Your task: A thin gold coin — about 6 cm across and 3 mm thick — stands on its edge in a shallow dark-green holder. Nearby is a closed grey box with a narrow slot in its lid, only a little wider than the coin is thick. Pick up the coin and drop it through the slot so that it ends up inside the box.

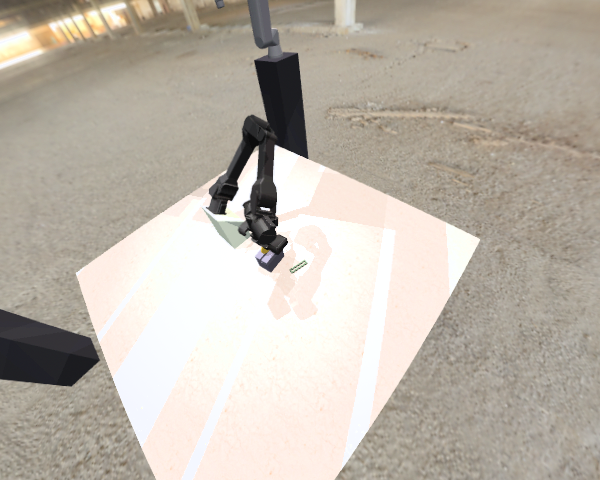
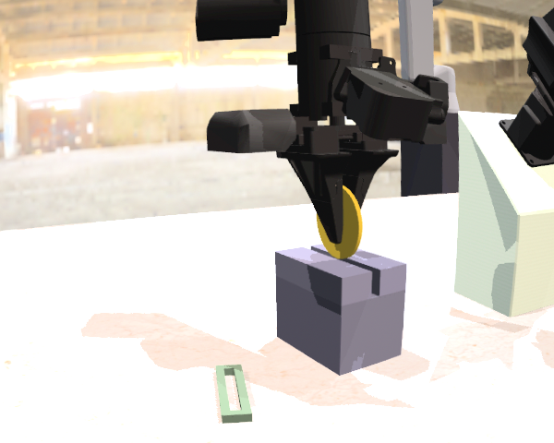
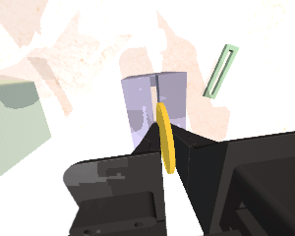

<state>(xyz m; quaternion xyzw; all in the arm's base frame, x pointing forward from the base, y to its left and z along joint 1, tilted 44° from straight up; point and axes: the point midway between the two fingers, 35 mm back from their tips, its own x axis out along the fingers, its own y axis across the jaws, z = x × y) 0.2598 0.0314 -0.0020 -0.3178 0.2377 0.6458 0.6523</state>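
My gripper tip is 2 cm below the gold coin.
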